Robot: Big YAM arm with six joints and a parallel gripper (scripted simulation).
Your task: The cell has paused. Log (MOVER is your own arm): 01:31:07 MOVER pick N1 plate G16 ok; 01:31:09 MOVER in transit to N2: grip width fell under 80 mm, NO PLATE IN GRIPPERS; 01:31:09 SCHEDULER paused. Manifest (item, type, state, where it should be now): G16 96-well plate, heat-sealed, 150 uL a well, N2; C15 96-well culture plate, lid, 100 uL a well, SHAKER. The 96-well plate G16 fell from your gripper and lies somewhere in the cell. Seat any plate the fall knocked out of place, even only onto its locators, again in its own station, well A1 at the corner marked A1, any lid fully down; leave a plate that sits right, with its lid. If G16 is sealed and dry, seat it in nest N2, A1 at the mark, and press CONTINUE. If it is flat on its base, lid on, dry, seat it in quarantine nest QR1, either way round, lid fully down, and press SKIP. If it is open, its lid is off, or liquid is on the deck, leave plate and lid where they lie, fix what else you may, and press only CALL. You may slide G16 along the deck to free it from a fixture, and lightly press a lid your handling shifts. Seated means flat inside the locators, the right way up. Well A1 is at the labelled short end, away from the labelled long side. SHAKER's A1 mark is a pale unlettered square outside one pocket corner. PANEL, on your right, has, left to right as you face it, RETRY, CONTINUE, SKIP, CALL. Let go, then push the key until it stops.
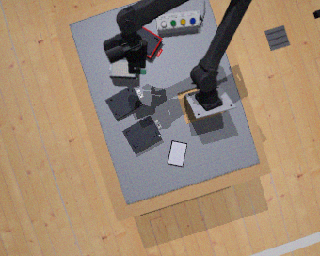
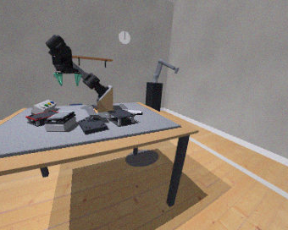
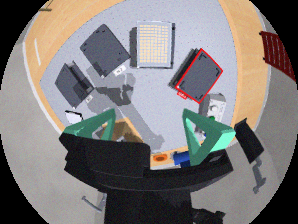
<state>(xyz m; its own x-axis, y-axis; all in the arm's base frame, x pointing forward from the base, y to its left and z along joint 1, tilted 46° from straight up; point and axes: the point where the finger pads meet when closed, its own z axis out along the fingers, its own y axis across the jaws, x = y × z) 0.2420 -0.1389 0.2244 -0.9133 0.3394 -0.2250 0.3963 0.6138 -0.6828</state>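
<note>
Now: hand 160 mm above the lidded plate, 90 mm short of it and 50 mm to the left of it. Round my hand: red-framed nest: 200 mm below, 160 mm to the right, 60 mm behind; plate G16: 460 mm to the left, 220 mm below, 20 mm behind.
</note>
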